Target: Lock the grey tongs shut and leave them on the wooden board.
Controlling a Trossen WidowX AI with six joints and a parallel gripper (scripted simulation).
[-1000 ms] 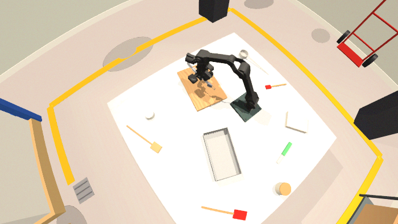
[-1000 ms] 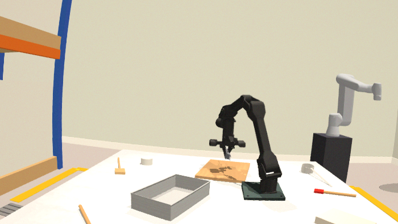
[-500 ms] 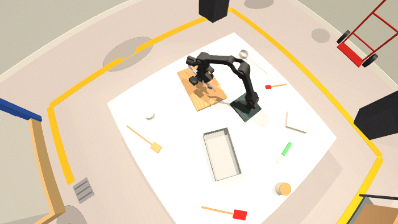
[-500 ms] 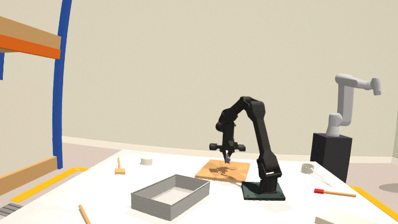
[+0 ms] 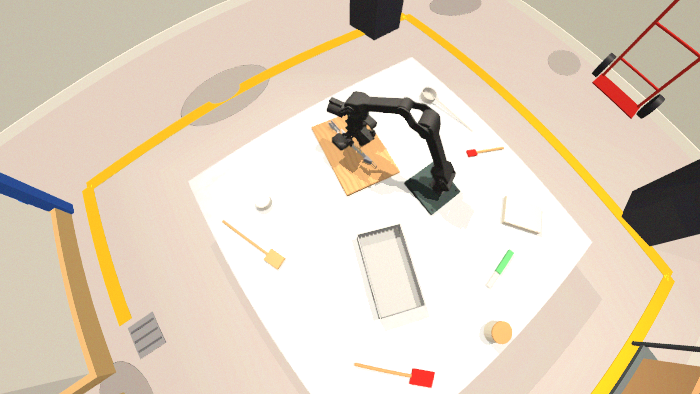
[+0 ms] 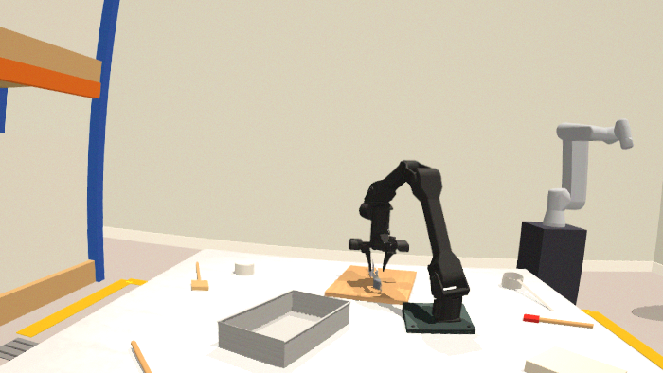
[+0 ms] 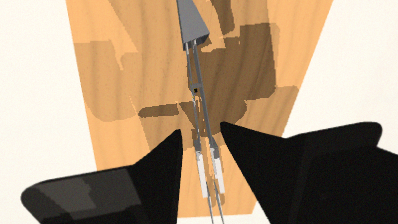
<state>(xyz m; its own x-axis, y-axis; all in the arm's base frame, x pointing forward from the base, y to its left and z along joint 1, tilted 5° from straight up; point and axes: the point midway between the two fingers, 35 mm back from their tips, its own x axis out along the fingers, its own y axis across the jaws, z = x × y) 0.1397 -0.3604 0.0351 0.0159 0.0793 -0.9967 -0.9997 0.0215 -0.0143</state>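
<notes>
My gripper tip is 4 cm above the wooden board. The rest, counted from my gripper tip: yellow mark 4 cm to the left, 2 cm below; cream block 33 cm behind, 70 cm to the left, 3 cm below; grey roasting tin 25 cm ahead, 46 cm to the left, 2 cm below.
</notes>
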